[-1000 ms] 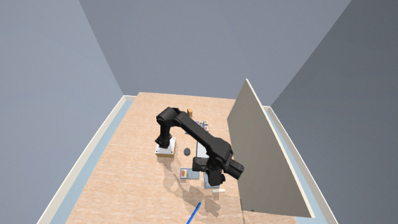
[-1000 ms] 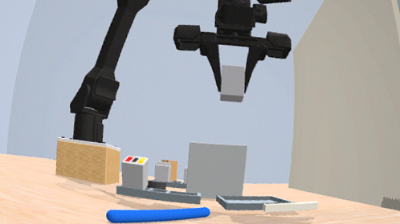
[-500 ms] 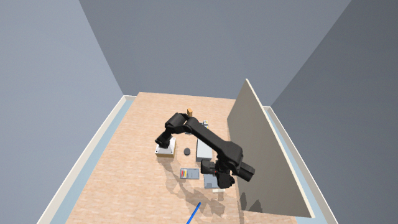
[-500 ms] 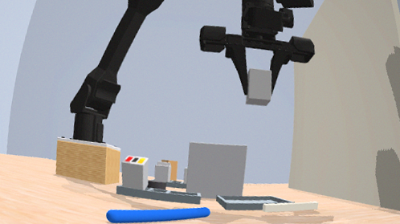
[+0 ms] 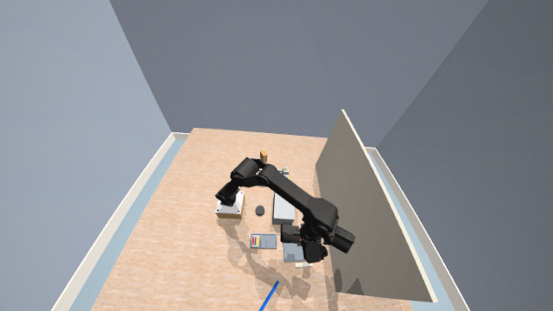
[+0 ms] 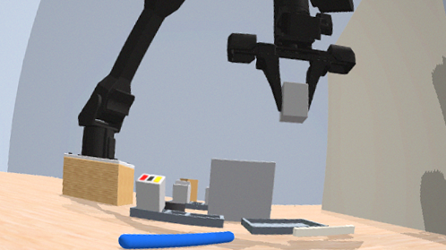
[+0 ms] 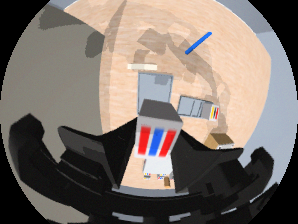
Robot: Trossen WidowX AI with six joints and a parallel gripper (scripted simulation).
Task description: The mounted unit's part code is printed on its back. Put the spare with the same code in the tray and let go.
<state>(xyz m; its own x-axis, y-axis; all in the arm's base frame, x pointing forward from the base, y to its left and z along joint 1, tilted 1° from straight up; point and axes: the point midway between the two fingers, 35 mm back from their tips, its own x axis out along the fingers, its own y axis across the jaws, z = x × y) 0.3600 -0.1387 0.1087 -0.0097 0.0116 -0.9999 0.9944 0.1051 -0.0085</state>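
The grey tray is 160 mm below my gripper tip. From my gripper tip the other things lie so: mounted unit: 180 mm to the left, 110 mm below, 80 mm behind; white strip: 160 mm below, 70 mm to the right, 50 mm ahead; rack: 150 mm below, 150 mm behind.
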